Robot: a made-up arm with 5 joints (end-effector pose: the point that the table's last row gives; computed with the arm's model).
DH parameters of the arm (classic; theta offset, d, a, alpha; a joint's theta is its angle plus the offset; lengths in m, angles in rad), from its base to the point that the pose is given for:
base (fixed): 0 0.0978 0 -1.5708
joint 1: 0 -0.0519 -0.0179 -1.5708
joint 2: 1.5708 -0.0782 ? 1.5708
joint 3: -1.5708 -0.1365 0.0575 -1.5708
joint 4: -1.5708 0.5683 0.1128 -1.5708
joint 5: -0.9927 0 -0.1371 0
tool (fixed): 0.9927 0.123 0 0
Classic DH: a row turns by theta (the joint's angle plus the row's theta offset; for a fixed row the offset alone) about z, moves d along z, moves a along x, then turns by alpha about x.
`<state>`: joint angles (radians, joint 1 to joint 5).
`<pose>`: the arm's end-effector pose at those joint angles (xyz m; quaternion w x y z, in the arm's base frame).
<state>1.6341 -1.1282 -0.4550 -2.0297 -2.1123</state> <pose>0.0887 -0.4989 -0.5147 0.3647 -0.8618 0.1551 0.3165</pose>
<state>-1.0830 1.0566 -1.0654 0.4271 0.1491</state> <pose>-0.6429 -0.0147 0.1071 0.7564 -0.2987 -0.3020 -0.4974</pose>
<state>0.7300 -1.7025 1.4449 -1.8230 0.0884</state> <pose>-0.1088 -0.0486 -0.3130 0.3635 -0.1063 -0.6133 -0.6931</pose>
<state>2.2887 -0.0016 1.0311 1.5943 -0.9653</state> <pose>0.0429 -0.6190 0.4325 0.5111 -0.2952 0.1800 -0.7869</pose>
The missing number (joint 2, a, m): 0.1519
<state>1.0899 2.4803 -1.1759 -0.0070 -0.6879</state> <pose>0.4354 0.0731 0.4437 0.2366 0.7256 -0.3652 0.5331</pose>
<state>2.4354 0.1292 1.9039 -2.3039 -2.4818</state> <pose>-0.1355 0.2150 0.5529 0.2084 0.1557 -0.9080 -0.3283</pose>
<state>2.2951 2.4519 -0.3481 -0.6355 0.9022</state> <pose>0.5502 0.4761 0.0735 0.1396 -0.4992 0.6288 -0.5796</pose>
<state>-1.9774 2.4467 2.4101 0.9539 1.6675</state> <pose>0.2945 -0.0911 0.5717 0.4765 -0.1391 0.4706 0.7295</pose>
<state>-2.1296 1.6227 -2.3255 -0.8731 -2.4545</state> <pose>-0.5806 -0.1779 -0.0234 0.4062 0.2740 -0.3563 0.7956</pose>
